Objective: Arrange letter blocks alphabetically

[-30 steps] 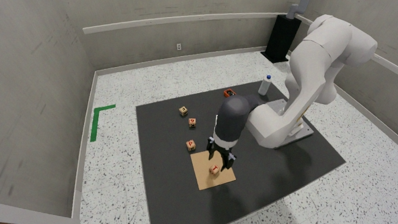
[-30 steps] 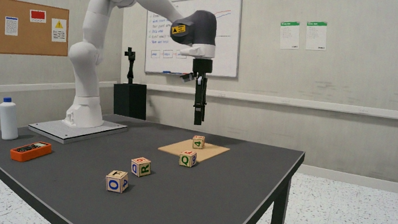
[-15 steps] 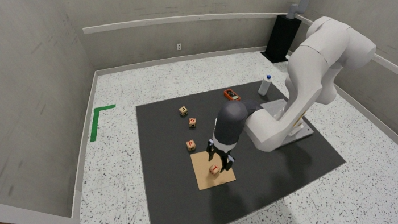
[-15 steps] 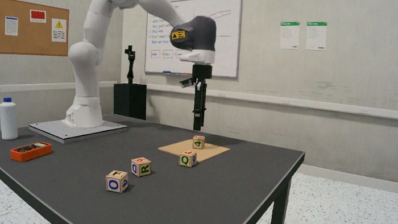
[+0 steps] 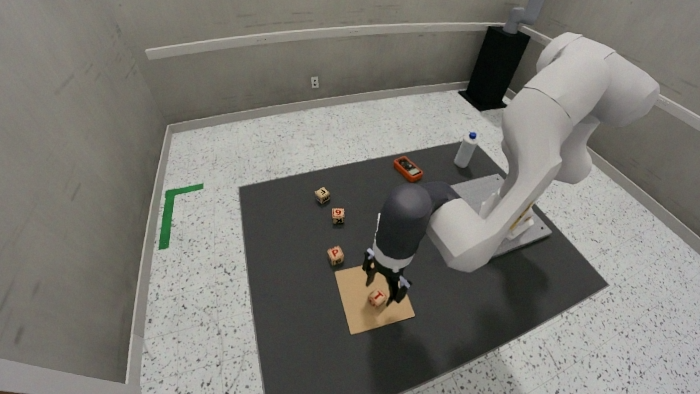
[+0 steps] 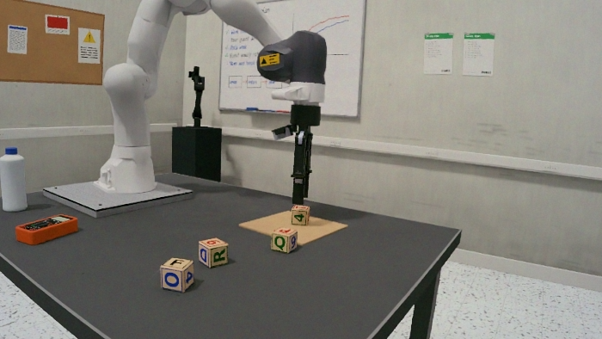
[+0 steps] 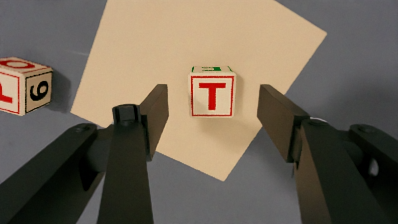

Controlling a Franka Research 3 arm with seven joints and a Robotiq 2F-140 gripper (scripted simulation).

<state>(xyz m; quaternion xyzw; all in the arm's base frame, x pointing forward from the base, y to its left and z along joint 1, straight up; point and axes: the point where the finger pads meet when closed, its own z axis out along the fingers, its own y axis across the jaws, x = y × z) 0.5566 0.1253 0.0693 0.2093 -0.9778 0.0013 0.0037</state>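
Now: hand 70 mm above the T block. From my hand the other things lie so: tan mat: 20 mm to the right, 90 mm below; then white bottle: 630 mm behind, 470 mm to the right, 10 mm below; then orange meter: 350 mm behind, 490 mm to the right, 80 mm below.
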